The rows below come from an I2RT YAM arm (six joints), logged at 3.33 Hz.
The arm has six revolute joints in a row. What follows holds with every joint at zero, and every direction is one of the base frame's.
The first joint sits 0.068 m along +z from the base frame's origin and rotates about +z.
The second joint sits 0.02 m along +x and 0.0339 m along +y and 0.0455 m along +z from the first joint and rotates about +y.
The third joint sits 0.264 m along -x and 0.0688 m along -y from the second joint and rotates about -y.
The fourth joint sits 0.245 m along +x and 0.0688 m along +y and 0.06 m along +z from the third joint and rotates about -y.
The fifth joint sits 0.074 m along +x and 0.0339 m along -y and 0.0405 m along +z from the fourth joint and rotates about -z.
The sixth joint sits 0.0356 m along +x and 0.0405 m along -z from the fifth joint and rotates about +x.
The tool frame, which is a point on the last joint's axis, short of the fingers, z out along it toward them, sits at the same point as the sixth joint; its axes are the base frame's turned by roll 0, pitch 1.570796 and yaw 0 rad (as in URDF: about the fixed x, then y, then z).
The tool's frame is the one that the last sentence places.
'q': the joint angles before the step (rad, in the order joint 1, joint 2, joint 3, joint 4, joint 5, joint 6). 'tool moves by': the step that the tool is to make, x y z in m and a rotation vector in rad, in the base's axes. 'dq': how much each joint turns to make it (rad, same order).
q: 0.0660 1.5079 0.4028 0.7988 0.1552 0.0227
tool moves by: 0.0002 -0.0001 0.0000 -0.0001 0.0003 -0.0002
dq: -0.0004 0.0007 0.0008 -0.0004 -0.0002 -0.0002
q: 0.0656 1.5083 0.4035 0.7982 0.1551 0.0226
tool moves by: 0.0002 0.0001 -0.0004 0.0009 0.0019 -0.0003
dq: 0.0004 0.0020 0.0007 -0.0007 0.0003 0.0012
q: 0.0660 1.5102 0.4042 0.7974 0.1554 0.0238
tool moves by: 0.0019 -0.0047 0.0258 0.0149 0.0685 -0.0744
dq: -0.0108 -0.1172 0.0864 -0.2784 0.0534 0.0401
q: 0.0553 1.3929 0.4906 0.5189 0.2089 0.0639
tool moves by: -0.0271 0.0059 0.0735 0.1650 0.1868 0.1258
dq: 0.0028 -0.2711 0.2281 -0.6885 -0.1898 0.0994
